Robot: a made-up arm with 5 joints.
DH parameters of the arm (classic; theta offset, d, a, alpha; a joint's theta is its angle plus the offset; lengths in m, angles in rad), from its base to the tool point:
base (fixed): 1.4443 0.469 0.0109 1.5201
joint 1: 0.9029 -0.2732 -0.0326 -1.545
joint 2: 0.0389 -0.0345 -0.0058 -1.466
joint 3: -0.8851 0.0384 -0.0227 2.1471
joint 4: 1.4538 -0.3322 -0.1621 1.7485
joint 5: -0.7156 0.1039 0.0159 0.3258
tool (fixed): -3.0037 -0.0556 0 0
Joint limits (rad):
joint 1: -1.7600..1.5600
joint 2: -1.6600..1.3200
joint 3: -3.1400..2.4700
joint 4: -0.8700..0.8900
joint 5: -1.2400..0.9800
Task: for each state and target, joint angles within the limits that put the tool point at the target. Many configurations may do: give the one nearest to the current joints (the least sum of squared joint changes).
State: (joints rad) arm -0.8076 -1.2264 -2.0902 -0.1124 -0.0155
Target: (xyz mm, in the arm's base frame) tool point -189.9 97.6 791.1
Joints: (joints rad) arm -0.9222 -1.3748 -2.0709 -0.3107 -0.5000
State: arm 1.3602 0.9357 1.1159 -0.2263 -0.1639
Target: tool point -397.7 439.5 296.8
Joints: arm 1.0761 -0.1308 1.3740 -0.8057 -0.5443
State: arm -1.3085 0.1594 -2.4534 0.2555 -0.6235
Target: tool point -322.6 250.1 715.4
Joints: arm -1.2986 -0.0144 -1.8543 0.0894 -0.1240
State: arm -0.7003 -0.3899 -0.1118 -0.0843 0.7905
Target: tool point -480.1 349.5 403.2
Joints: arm -0.0695 0.4887 -0.1733 -0.3732 0.3331
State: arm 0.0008 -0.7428 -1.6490 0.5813 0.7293
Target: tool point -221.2 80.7 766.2
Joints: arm -0.4108 -0.7420 -1.3646 0.5693 0.5070
